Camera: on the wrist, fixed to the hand. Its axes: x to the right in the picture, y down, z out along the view.
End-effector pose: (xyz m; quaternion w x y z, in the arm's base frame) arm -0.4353 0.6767 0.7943 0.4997 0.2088 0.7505 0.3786
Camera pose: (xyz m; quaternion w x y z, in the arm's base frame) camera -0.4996 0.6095 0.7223 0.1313 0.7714 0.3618 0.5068
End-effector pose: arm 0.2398 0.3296 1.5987 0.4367 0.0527 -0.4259 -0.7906
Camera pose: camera 0.1959 0.2947 1.4953 0.8100 -0.2969 -0.4673 -0.1935
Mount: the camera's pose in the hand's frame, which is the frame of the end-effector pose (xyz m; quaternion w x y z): 0.0227 -0.0938 -0.0672 0.6901 0.1147 -0.1040 0.7069
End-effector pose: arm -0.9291 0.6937 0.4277 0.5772 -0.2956 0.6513 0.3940
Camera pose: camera -0.8888 0.5896 0.3908 0.2215 0.3636 0.6436 0.6360
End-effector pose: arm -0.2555 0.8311 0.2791 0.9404 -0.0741 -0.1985 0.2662
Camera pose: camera -0.1659 0.7614 0.2485 0.4486 -0.0559 -0.1519 0.8789
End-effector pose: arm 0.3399 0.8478 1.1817 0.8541 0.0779 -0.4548 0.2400
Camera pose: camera 0.4454 0.7973 1.1696 0.3635 -0.1448 -0.4302 0.8135
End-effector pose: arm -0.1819 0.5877 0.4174 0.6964 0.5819 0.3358 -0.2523
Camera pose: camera -0.2485 0.6361 0.3335 0.6271 0.6926 -0.2810 0.2191
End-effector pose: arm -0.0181 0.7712 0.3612 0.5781 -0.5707 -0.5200 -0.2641
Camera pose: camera -0.0750 0.6953 0.4307 0.5970 -0.7226 -0.0458 0.3454
